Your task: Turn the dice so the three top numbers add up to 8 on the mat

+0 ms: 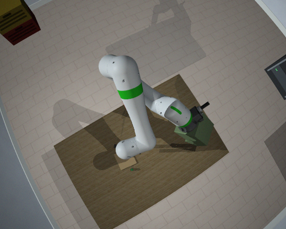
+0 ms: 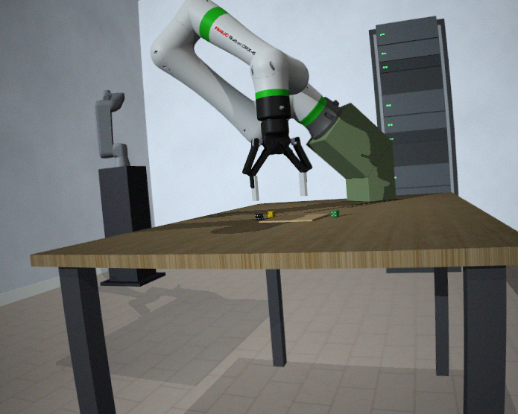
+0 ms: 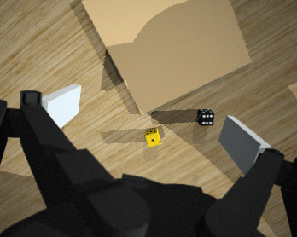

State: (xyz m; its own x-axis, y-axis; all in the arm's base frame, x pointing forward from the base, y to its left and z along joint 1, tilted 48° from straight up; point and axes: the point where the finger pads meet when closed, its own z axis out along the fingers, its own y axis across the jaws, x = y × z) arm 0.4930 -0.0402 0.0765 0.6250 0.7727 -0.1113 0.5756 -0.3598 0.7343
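Right now my hand is 150 mm to the right of the green die, 60 mm short of it and 50 mm above it. Round my hand: tan mat 60 mm below, 60 mm ahead, 50 mm to the left; yellow die 50 mm below, 40 mm to the right, 20 mm behind; black die 50 mm to the right, 50 mm below, 40 mm ahead.
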